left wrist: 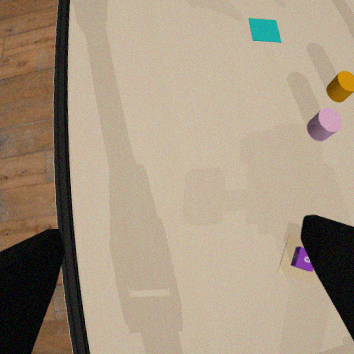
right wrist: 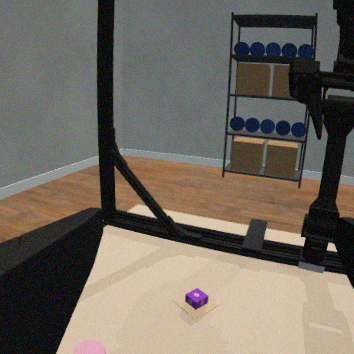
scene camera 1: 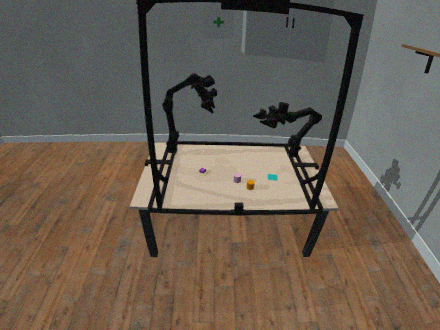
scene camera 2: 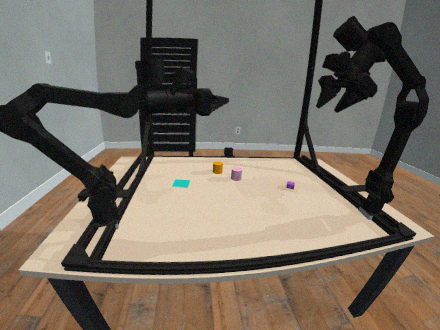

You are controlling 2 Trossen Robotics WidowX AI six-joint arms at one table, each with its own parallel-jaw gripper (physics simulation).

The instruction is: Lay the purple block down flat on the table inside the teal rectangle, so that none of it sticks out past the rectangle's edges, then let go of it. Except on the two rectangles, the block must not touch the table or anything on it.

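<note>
The small purple block rests on a tan rectangle; a finger partly hides it in the left wrist view. The flat teal rectangle lies bare, on the right in scene camera 1. My left gripper is open and empty, high above the table, fingers pointing down. My right gripper is open and empty, high up and roughly level, its fingers pointing toward the left arm's side.
A pink cylinder and an orange cylinder stand upright between the block and the teal rectangle in scene camera 1. Black frame posts rise at the table's sides.
</note>
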